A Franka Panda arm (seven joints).
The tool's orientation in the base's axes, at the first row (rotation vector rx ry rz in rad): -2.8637 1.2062 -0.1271
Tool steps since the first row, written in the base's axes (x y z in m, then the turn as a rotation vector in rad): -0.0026 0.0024 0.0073 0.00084 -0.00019 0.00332; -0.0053 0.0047 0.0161 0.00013 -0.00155 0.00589; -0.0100 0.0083 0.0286 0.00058 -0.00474 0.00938; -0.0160 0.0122 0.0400 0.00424 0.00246 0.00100; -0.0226 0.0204 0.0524 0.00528 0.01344 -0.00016; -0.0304 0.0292 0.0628 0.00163 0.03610 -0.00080
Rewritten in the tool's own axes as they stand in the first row. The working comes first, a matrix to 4 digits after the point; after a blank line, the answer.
The tool's axes in the first row as the columns of a matrix, in the base's axes (used below as rounded here):
0.6959 -0.7128 0.0875
-0.7154 -0.6987 -0.0026
0.0630 -0.0608 -0.9962

-0.0031 -0.0003 -0.0075 0.00093 -0.00067 -0.00323; -0.0060 -0.0005 -0.0165 0.00157 0.00063 -0.00585; -0.0111 -0.0004 -0.0294 0.00439 0.00233 -0.00928; -0.0173 0.0004 -0.0413 0.00125 -0.00480 -0.00063; -0.0270 -0.0013 -0.0542 -0.00595 -0.01314 0.00059; -0.0381 -0.0026 -0.0653 -0.02474 -0.02634 0.00085
